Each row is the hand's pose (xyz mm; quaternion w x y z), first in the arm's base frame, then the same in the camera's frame.
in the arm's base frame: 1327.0 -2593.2 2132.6 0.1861 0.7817 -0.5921 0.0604
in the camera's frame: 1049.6 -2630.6 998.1 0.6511 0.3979 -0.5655 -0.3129
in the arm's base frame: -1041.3 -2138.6 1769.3 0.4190 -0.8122 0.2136 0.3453
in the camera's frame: 299.4 -660.4 2224.2 0.1262 -0.4435 0.7111 0.5308
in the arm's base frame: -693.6 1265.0 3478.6 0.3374 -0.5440 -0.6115 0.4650
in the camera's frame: 2744.5 1538.2 271.0 0.6123 -0.4104 -0.0067 0.6758
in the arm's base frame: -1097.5 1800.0 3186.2 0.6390 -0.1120 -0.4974 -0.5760
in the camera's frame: 2497.0 2207.2 109.8 0.5519 -0.6889 -0.1115 -0.4566
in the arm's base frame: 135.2 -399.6 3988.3 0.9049 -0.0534 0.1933 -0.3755
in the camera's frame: 3042.7 -242.9 946.4 0.4453 -0.3823 0.5766 -0.5684
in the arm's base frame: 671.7 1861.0 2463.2 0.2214 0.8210 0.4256 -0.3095
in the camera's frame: 2197.7 1036.0 -1371.9 0.0149 0.5261 0.1237 -0.8413
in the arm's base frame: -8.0 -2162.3 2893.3 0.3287 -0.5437 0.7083 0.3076
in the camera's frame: 1584.4 -1404.7 1868.6 0.1665 0.0935 -0.9420 -0.2760
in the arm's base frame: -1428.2 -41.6 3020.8 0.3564 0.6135 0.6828 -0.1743
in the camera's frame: 1867.1 1107.7 1496.2 0.0289 -0.4941 -0.4824 0.7227
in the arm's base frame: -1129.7 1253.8 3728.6 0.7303 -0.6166 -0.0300 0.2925
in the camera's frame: 2887.5 1828.9 655.6 0.5189 -0.4673 0.6289 0.3418
